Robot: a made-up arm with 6 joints. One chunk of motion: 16 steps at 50 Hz.
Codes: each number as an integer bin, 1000 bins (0 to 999) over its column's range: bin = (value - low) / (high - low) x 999, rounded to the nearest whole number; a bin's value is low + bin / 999 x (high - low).
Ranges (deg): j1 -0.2..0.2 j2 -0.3..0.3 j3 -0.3..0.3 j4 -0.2..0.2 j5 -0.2..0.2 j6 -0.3..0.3
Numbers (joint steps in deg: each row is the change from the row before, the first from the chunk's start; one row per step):
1: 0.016 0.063 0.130 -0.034 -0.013 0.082
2: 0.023 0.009 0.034 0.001 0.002 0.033
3: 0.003 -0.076 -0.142 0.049 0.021 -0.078
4: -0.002 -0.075 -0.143 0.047 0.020 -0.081
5: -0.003 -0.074 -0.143 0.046 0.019 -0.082
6: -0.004 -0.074 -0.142 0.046 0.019 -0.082
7: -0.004 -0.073 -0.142 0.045 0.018 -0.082
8: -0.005 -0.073 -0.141 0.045 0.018 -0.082
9: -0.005 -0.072 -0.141 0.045 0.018 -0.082
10: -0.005 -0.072 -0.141 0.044 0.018 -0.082
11: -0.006 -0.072 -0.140 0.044 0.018 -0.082
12: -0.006 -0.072 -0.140 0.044 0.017 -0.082
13: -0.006 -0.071 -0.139 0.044 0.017 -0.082
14: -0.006 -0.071 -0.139 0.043 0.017 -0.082
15: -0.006 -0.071 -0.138 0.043 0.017 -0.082
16: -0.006 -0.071 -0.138 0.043 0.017 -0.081
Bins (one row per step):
1: 539 604 716 415 467 636
2: 557 514 556 502 504 554
3: 507 373 263 622 552 370
4: 495 375 261 617 549 365
5: 492 376 261 614 547 363
6: 490 376 263 614 547 363
7: 490 378 263 612 544 363
8: 487 378 265 612 544 363
9: 487 380 265 612 544 363
10: 487 380 265 609 544 363
11: 485 380 266 609 544 363
12: 485 380 266 609 542 363
13: 485 381 268 609 542 363
14: 485 381 268 607 542 363
15: 485 381 270 607 542 363
16: 485 381 270 607 542 365

